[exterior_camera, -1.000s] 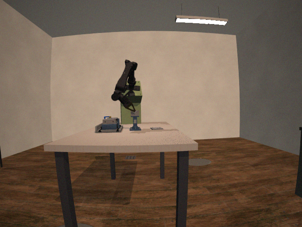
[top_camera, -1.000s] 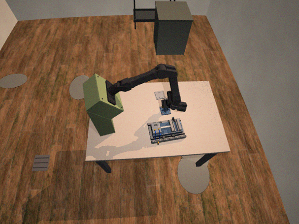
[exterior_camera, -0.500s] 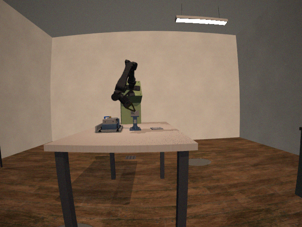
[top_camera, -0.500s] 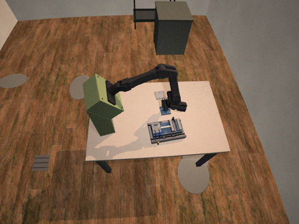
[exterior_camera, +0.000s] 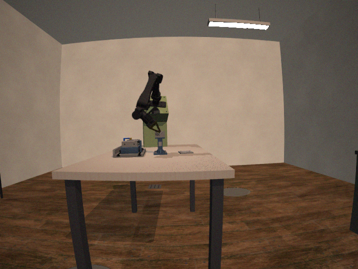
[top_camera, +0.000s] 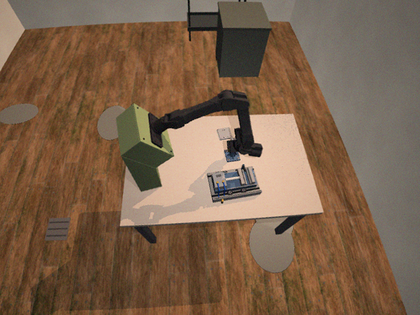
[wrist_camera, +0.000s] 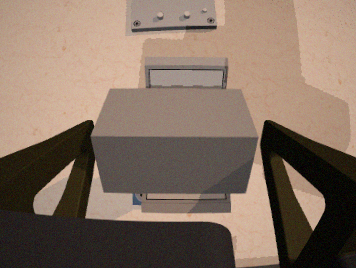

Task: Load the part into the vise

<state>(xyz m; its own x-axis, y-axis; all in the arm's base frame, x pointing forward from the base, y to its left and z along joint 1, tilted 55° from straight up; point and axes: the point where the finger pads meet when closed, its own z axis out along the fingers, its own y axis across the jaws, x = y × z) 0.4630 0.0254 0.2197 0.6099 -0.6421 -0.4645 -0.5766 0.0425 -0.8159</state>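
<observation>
The part lies 1 cm below my hand. The rest, counted from my hand: moving jaw: 2 cm ahead, 19 cm to the right, 8 cm below; dark work stop rod: 5 cm ahead, 15 cm to the right, 7 cm below; grey jaw: 8 cm ahead, 19 cm to the right, 8 cm below.
</observation>
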